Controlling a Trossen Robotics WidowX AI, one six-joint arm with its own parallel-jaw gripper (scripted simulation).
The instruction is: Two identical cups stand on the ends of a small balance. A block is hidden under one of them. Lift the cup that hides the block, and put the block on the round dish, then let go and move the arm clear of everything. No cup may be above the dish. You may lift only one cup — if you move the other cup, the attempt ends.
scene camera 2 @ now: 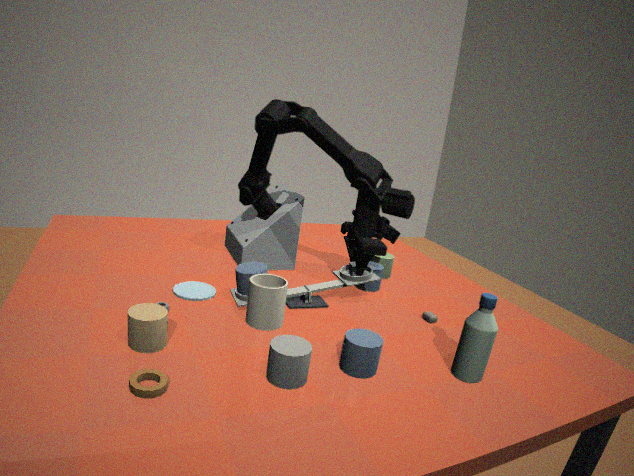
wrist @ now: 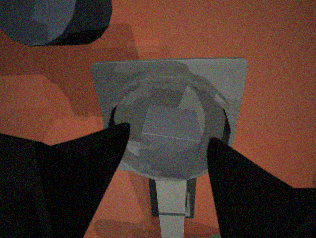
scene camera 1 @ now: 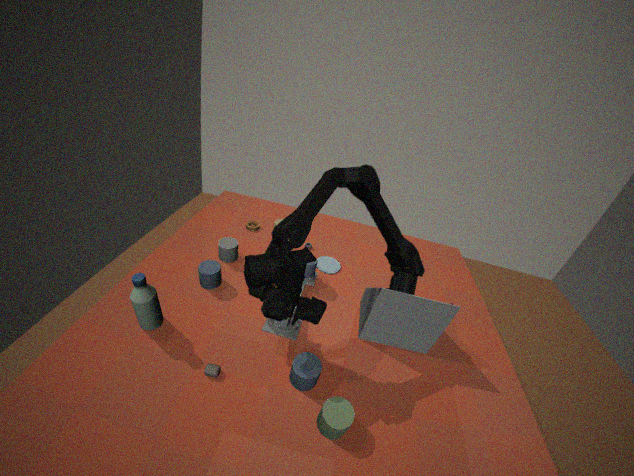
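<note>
A grey cylinder (scene camera 2: 289, 356) and a tan cylinder (scene camera 2: 147, 322) are visible; in the wrist view the grey cylinder is out of frame, and the tan cylinder is out of frame in the wrist view too. A balance beam (scene camera 2: 345, 279) is visible, and the wrist view shows the balance beam (wrist: 213, 87) as well. My gripper (scene camera 2: 356, 270) is visible; the wrist view shows my gripper (wrist: 169, 136), and scene camera 1 shows my gripper (scene camera 1: 283, 320).
</note>
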